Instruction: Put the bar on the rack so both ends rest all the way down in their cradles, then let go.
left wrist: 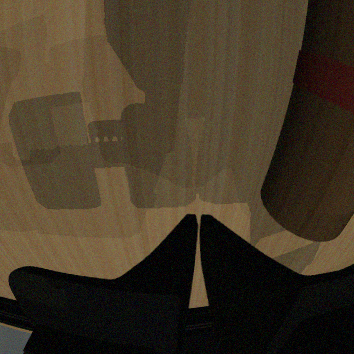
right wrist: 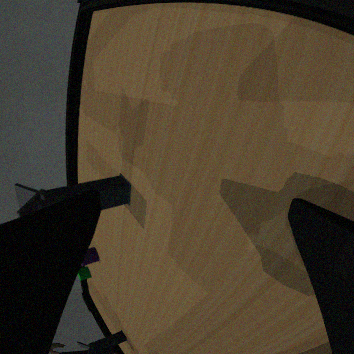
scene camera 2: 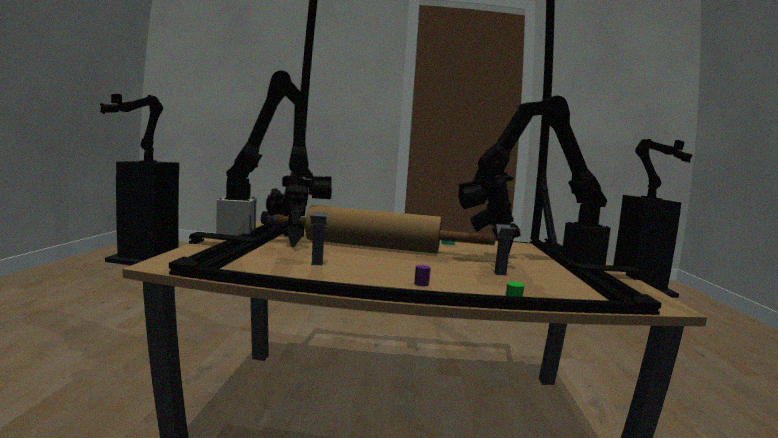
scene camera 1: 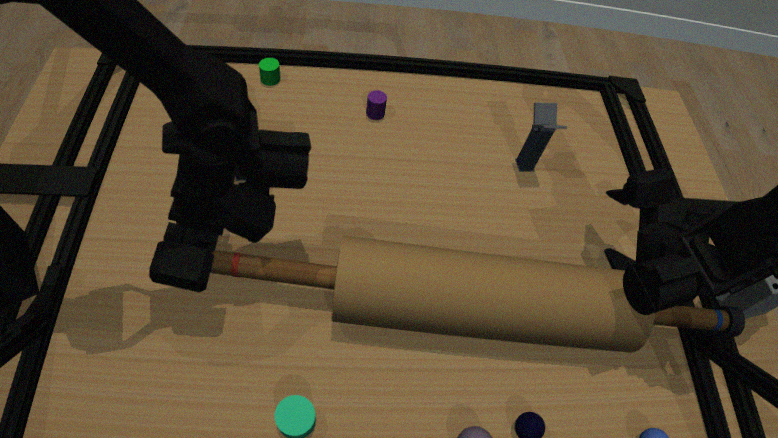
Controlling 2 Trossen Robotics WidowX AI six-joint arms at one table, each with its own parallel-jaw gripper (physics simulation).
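Frame: origin at the left arm's base, x ahead, y down, z left, level; metres.
Seen in the pictures: left gripper, between the fingertips: [left wrist: 196, 223]; right gripper, between the fingertips: [right wrist: 198, 205] [scene camera 2: 293, 235] [scene camera 1: 607, 221]; left arm's base, origin of its link: [scene camera 2: 588, 225]; right arm's base, origin of its link: [scene camera 2: 237, 198].
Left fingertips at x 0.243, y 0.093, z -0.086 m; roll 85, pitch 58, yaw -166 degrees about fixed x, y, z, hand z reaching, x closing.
Observation:
Pixels of each thing's top centre, then the offset from my left fingertips to it.
- rack post, centre of its top: [right wrist: 39, 207] [scene camera 1: 545, 124] [scene camera 2: 319, 223] dx +0.519, dy -0.074, dz -0.075 m
- green cylinder, centre of its top: [scene camera 1: 269, 64] [scene camera 2: 515, 284] [right wrist: 78, 274] dx +0.232, dy -0.011, dz +0.278 m
- purple cylinder, centre of its top: [scene camera 1: 377, 96] [scene camera 2: 423, 266] [right wrist: 79, 258] dx +0.355, dy -0.016, dz +0.127 m
- teal disc, centre of its top: [scene camera 1: 294, 415] dx +0.030, dy -0.010, dz -0.248 m
- dark ball, centre of its top: [scene camera 1: 535, 424] dx +0.259, dy -0.013, dz -0.395 m
The bar [scene camera 1: 462, 293] [scene camera 2: 375, 231] [left wrist: 312, 165] has a thick tan middle and thin brown ends, banded red and blue. It lies on the camera 1 side of the rack, off its posts. One rack post [scene camera 1: 536, 146] [scene camera 2: 317, 242] [right wrist: 115, 192] stands apart from the other post [scene camera 2: 502, 253], which the left arm hides in scene camera 1. My left gripper [left wrist: 196, 223] is shut and empty beside the red-banded end; its fingertips are hidden in scene camera 1. My right gripper [scene camera 1: 608, 223] [right wrist: 198, 205] is open and empty near the blue-banded end, its fingers pointing toward the rack side.
A green cylinder [scene camera 1: 269, 71] [scene camera 2: 515, 289] [right wrist: 84, 273] and a purple cylinder [scene camera 1: 376, 105] [scene camera 2: 422, 275] [right wrist: 91, 256] stand beyond the bar. A teal disc [scene camera 1: 295, 416], a dark ball [scene camera 1: 529, 424] and other balls lie at scene camera 1's bottom edge. Black rails [scene camera 1: 402, 62] [scene camera 2: 381, 293] border the table.

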